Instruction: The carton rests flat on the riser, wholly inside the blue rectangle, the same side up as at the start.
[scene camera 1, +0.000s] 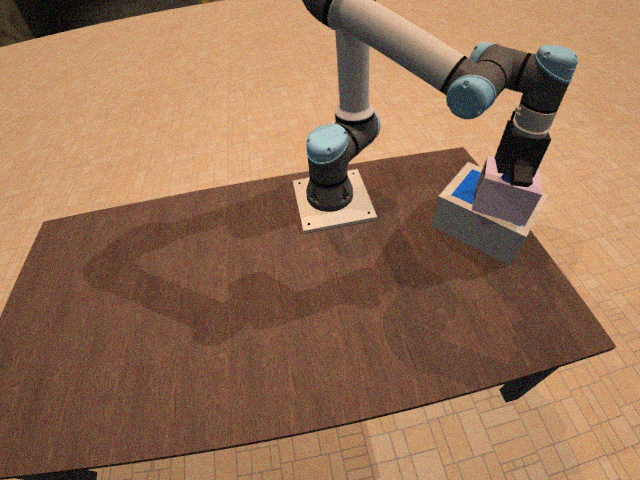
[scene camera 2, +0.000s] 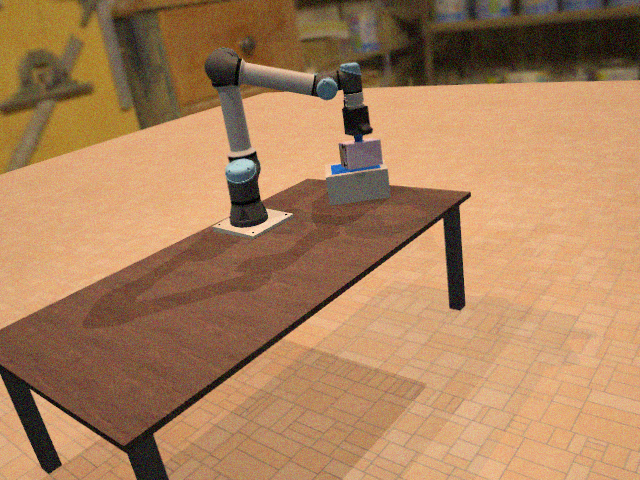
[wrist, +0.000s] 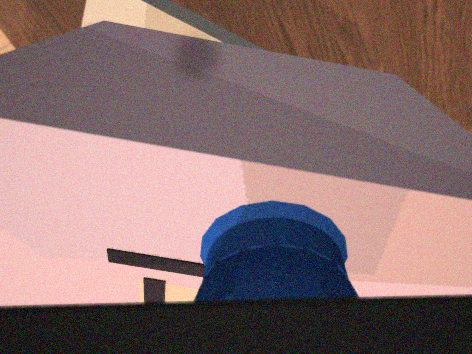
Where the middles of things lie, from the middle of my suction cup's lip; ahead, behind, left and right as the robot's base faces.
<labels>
Right now my suction cup is 7 cm above the carton (scene camera 1: 494, 197), 2 cm to the right of it and 2 cm past it. From my suction cup the other things lie so: riser (scene camera 1: 501, 239) (19 cm below, 7 cm behind, 3 cm to the left).
</labels>
